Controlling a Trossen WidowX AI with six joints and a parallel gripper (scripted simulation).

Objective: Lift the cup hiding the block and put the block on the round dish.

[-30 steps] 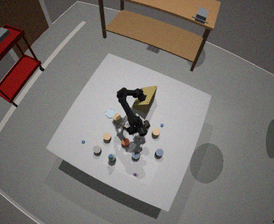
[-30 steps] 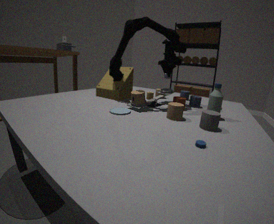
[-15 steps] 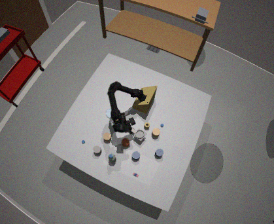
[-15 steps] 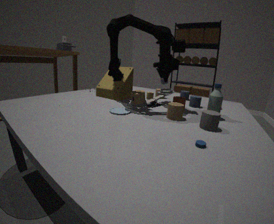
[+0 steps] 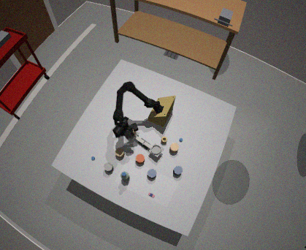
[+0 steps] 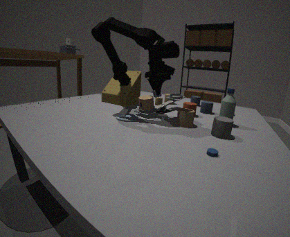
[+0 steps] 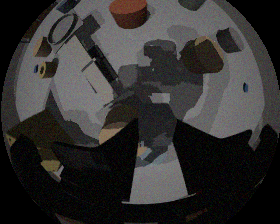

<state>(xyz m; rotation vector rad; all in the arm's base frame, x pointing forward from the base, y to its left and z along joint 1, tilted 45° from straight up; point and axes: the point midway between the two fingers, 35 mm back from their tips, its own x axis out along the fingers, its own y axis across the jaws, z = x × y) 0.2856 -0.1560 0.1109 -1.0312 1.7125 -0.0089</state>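
My gripper tip is 11 cm above the round pale-blue dish, 10 cm past it and 8 cm to the left of it. The rest, counted from my gripper tip: small tan block: 29 cm to the left, 9 cm below, 9 cm behind; then bottle: 32 cm ahead, 9 cm to the left; then small balance: 14 cm to the left, 7 cm below, 1 cm behind.
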